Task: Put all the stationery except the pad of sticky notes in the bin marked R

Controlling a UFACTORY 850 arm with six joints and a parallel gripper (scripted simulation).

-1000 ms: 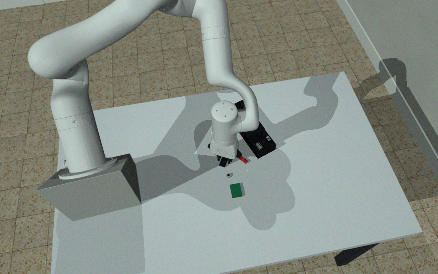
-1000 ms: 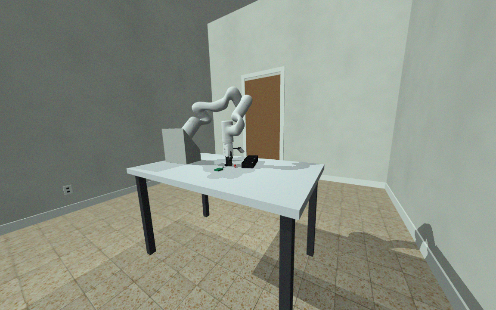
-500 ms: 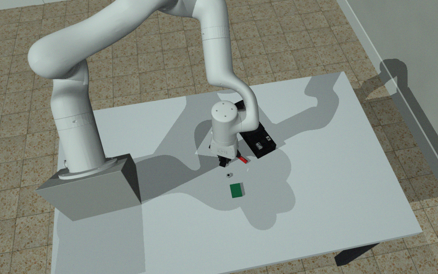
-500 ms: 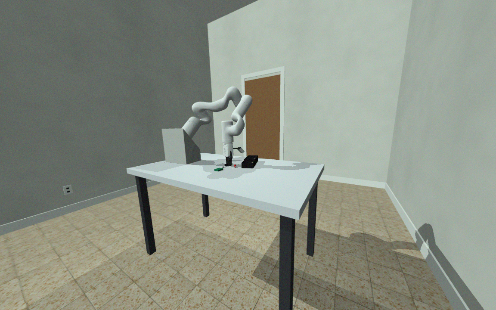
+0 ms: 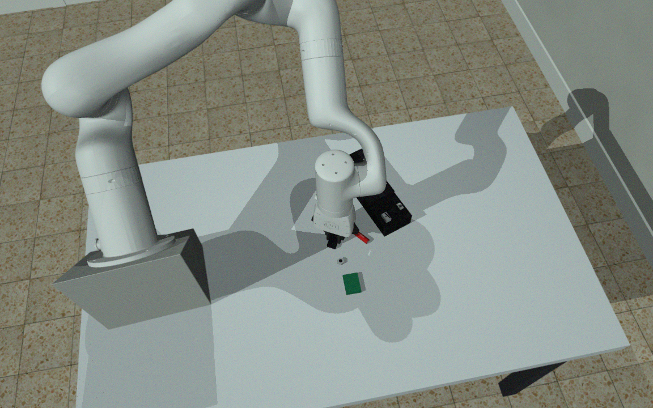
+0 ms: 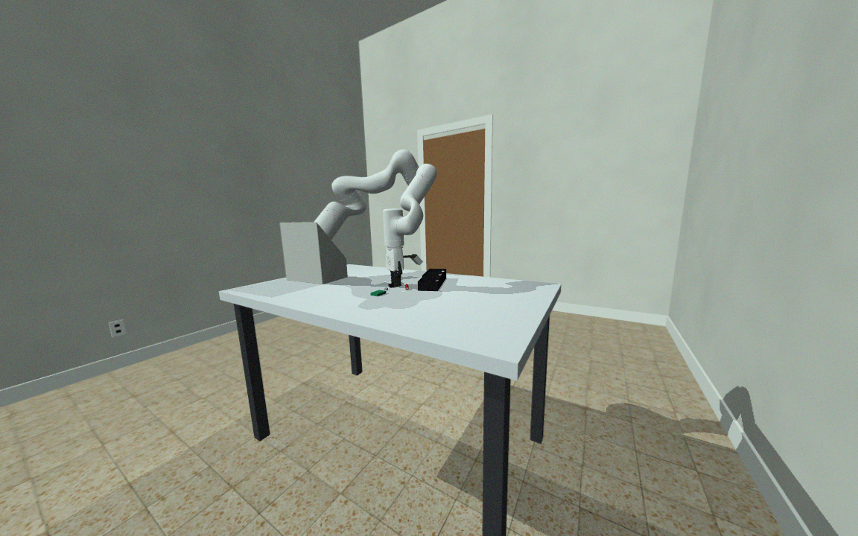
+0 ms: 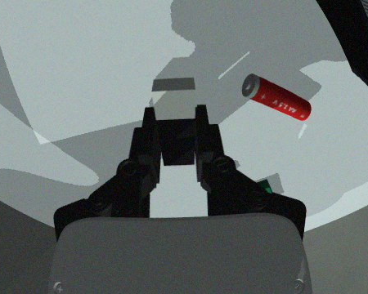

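The grey sharpener-like block is 14 cm ahead of my hand, 4 cm to the left of it and 1 cm below it. From my hand the other things lie so: black-and-white block 1 cm to the left, 2 cm below; grey piece 1 cm ahead, 7 cm to the right, 2 cm below; red cylinder 7 cm ahead, 1 cm to the right, 2 cm below.
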